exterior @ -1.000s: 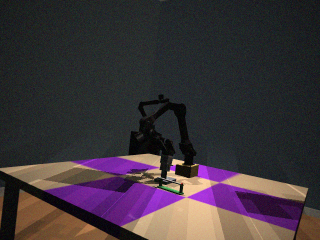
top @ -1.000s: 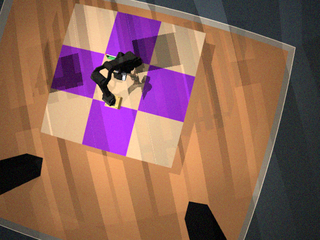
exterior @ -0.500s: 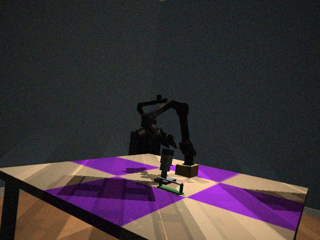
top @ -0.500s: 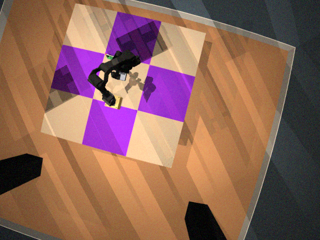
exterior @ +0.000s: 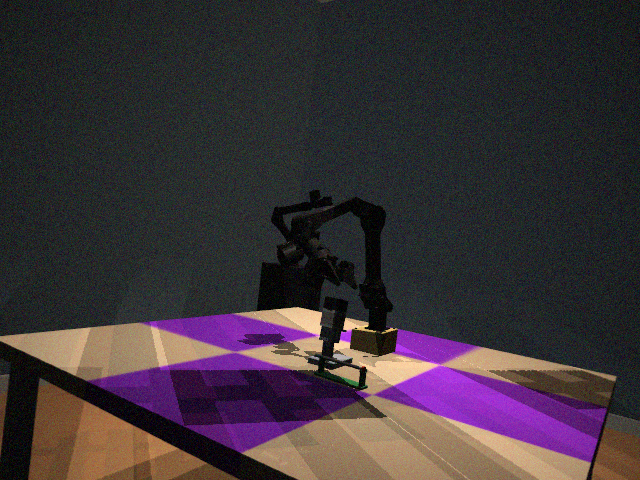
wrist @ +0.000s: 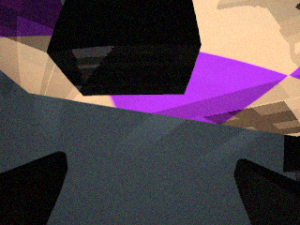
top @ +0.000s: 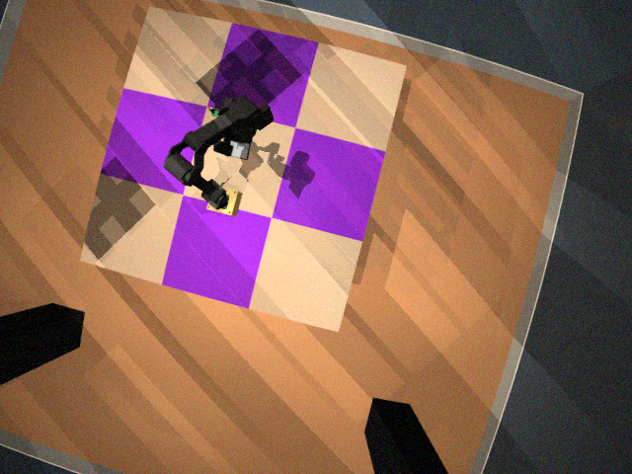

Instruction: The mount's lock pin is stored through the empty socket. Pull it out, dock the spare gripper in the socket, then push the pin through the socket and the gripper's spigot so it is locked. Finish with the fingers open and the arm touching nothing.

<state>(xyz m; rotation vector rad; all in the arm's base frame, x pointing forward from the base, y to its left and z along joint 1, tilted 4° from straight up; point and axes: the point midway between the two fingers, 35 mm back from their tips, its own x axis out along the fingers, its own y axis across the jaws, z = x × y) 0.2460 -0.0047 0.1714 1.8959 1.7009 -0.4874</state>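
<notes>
Right now my gripper tip is 19 cm above the green rack, 14 cm short of it and 8 cm to the right of it. The rest, counted from my gripper tip: spare gripper: 9 cm below, 3 cm ahead, 2 cm to the right; mount: 16 cm below, 2 cm to the right, 2 cm ahead.
</notes>
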